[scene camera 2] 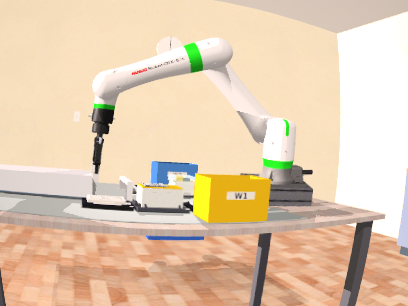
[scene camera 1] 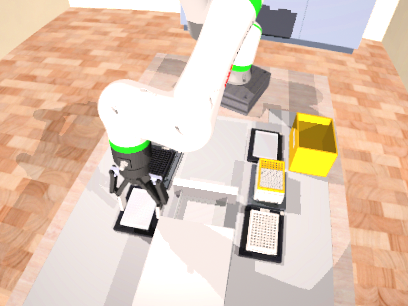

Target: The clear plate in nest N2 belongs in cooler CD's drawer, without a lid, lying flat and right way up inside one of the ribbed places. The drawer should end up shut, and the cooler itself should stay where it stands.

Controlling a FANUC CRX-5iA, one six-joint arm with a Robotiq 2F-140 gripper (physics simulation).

Observation:
In view: my gripper point(scene camera 1: 141, 210), a yellow-topped tip box point(scene camera 1: 269, 186), a white plate point(scene camera 1: 262, 237) and a clear plate point(scene camera 1: 140, 208).
The yellow-topped tip box shows as well in scene camera 2 point(scene camera 2: 158, 195). Scene camera 2 does not show the clear plate, which is hidden by a drawer.

